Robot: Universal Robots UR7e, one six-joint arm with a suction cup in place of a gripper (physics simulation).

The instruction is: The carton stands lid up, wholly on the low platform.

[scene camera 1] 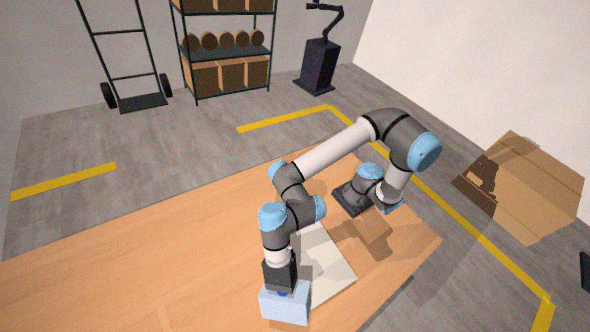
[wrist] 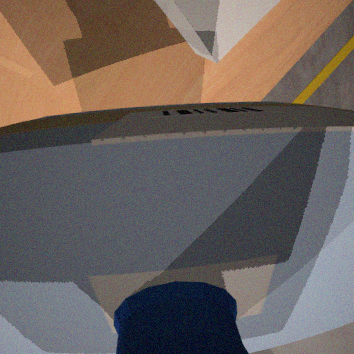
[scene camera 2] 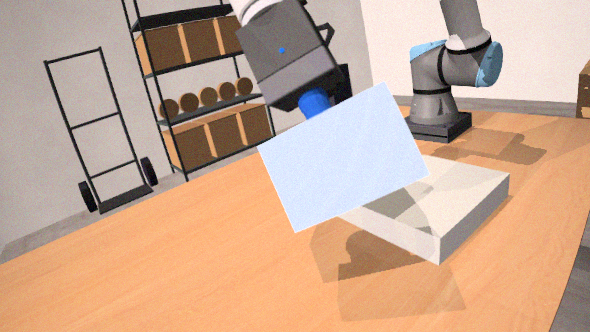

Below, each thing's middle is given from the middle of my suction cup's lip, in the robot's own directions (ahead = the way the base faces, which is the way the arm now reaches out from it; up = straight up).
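The carton (scene camera 2: 361,149) is 60 mm below my suction cup and 30 mm to the left of it. There is also the low platform (scene camera 2: 431,217), which lies 230 mm behind my suction cup, 220 mm below it and 20 mm to the right of it.
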